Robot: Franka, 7 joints.
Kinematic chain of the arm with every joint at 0, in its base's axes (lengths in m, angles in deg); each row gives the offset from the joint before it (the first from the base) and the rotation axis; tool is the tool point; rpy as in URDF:
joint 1: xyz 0 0 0.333 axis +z
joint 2: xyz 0 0 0 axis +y
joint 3: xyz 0 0 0.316 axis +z
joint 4: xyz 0.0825 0 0 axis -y
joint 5: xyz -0.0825 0 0.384 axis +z
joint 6: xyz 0 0 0 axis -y
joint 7: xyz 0.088 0 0 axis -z
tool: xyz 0 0 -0.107 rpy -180 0 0
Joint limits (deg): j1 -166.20..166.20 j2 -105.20..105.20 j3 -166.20..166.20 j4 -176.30..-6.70 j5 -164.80..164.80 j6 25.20..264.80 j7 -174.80..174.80
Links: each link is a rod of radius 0.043 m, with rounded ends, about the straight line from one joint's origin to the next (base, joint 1, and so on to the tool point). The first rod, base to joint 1, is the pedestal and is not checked.
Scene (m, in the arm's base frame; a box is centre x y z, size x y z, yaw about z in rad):
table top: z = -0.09
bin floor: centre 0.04 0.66 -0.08 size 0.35 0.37 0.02 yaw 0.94
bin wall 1: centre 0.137 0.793 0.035 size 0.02 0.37 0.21 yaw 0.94
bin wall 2: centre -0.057 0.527 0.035 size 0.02 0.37 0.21 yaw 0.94
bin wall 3: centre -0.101 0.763 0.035 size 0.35 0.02 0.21 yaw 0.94
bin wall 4: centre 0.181 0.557 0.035 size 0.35 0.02 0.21 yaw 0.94
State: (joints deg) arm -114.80 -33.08 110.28 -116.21 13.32 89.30 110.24
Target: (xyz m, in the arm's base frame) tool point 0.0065 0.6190 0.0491
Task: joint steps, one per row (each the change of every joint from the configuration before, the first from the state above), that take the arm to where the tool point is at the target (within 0.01 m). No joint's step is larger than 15 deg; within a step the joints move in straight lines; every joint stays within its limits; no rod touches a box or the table.
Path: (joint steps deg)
1: 14.87 0.28 14.48 7.41 2.24 1.29 0.00
2: 14.87 0.28 14.48 7.41 2.23 1.29 0.00
3: 14.86 0.28 14.48 7.40 2.24 1.29 0.00
4: -0.98 -13.45 1.80 3.93 0.88 6.23 0.00
5: -0.98 -13.44 1.79 3.93 0.89 6.23 0.00

